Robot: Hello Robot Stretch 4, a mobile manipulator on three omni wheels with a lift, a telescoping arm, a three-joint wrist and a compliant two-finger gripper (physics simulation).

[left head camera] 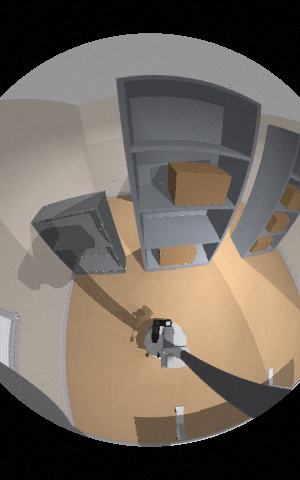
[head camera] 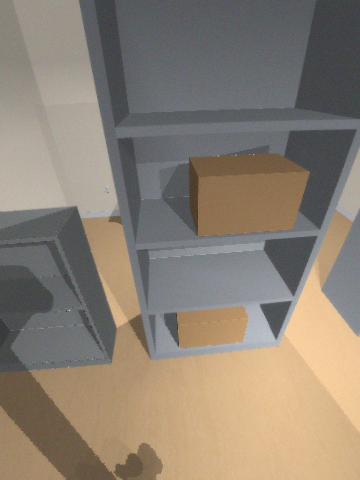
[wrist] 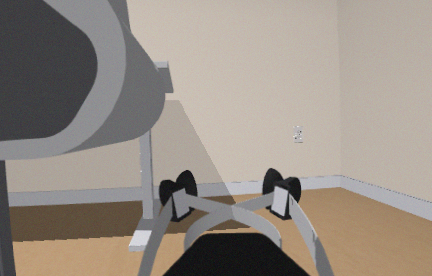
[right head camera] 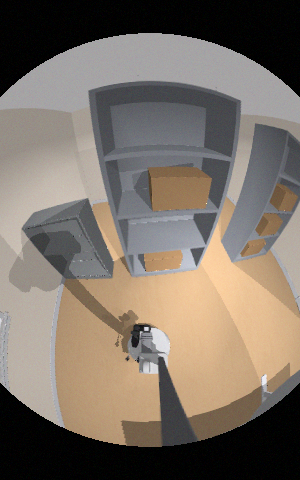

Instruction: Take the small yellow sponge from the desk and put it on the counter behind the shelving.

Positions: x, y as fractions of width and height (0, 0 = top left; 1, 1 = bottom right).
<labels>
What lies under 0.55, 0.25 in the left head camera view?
A tall grey shelf unit.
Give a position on a tall grey shelf unit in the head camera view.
0.47, 0.18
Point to a desk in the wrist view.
At 0.35, 0.75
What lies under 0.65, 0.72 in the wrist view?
My gripper.
</labels>
